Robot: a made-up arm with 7 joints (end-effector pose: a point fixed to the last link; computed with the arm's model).
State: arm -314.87 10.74 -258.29 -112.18 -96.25 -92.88 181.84
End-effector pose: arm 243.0 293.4 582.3 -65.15 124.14 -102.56
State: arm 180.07 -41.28 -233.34 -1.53 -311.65 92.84 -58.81
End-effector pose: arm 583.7 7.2 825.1 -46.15 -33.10 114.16
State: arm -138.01 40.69 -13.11 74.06 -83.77 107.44 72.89
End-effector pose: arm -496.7 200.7 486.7 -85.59 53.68 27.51
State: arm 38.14 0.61 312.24 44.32 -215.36 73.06 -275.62
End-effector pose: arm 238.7 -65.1 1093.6 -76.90 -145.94 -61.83
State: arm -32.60 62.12 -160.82 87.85 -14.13 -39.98 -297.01
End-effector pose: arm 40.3 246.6 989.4 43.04 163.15 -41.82
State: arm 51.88 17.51 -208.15 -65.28 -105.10 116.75 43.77
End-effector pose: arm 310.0 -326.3 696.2 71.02 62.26 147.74
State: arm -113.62 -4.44 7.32 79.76 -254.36 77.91 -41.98
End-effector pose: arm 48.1 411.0 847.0 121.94 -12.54 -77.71
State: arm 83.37 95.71 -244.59 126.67 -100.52 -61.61 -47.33
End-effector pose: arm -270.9 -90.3 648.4 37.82 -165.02 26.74
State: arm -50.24 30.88 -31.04 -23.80 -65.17 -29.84 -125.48
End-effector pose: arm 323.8 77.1 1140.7 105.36 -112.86 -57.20
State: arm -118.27 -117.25 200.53 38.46 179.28 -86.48 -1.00
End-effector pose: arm 52.7 -361.5 -177.0 13.69 66.77 -57.46
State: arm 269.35 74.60 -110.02 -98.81 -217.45 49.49 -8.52
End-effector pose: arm 425.7 229.4 197.1 29.00 -48.12 -161.29
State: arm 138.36 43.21 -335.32 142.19 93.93 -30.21 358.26
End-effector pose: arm -186.1 -42.7 102.7 -16.23 4.71 113.27
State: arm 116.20 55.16 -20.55 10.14 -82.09 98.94 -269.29
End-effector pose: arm -140.9 -589.5 744.6 118.75 -39.79 -112.02
